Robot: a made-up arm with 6 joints. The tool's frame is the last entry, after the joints.
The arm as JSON. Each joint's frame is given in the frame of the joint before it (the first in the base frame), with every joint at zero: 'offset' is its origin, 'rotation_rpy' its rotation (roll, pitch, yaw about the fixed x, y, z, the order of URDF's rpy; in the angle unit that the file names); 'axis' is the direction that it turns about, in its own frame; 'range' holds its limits. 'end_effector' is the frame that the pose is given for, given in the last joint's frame.
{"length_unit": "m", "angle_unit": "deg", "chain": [
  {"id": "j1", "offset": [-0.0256, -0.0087, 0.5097], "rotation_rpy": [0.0, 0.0, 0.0], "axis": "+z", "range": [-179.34, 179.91]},
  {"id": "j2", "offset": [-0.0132, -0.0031, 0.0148], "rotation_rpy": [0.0, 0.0, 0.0], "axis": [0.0, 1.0, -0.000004], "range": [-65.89, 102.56]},
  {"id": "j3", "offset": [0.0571, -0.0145, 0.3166], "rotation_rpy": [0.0, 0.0, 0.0], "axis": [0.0, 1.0, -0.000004], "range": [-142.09, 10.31]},
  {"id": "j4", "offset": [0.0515, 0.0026, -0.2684], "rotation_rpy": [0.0, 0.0, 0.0], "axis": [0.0, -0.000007, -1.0], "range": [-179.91, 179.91]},
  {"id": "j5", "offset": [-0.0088, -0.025, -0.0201], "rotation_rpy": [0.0, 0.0, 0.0], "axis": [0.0, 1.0, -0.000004], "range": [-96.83, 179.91]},
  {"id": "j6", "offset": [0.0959, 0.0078, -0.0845], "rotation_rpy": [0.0, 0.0, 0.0], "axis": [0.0, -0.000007, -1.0], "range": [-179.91, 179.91]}
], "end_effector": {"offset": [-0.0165, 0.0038, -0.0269], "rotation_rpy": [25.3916, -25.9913, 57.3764]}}
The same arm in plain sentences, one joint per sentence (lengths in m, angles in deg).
The arm has six revolute joints in a row. What follows holds with every joint at zero, and every direction is one of the base frame's. Joint 1 lies 0.0256 m along -x and 0.0087 m along -y and 0.5097 m along +z from the base frame's origin and turns about +z, from -179.34 to 179.91 deg. Joint 2 lies 0.0132 m along -x and 0.0031 m along -y and 0.0148 m along +z from joint 1 and turns about +y, from -65.89 to 102.56 deg. Joint 3 lies 0.0571 m along +x and 0.0145 m along -y and 0.3166 m along +z from joint 2 and turns about +y, from -142.09 to 10.31 deg. Joint 4 lies 0.0515 m along +x and 0.0026 m along +y and 0.2684 m along -z from joint 3 and turns about -z, from -179.91 to 179.91 deg. Joint 5 lies 0.0088 m along -x and 0.025 m along -y and 0.0201 m along -z from joint 4 and turns about +y, from -96.83 to 179.91 deg. Joint 6 lies 0.0959 m along +x and 0.0078 m along +y and 0.0845 m along -z from joint 5 and turns about -z, from -179.91 to 179.91 deg. The tool frame, which is the frame that the pose is given for, lies 0.0165 m along -x and 0.0038 m along +y and 0.0269 m along -z from joint 6; its axes are the base frame's turned by roll 25.39, pitch -25.99 and yaw 57.38 deg (as in URDF: about the fixed x, then y, then z).
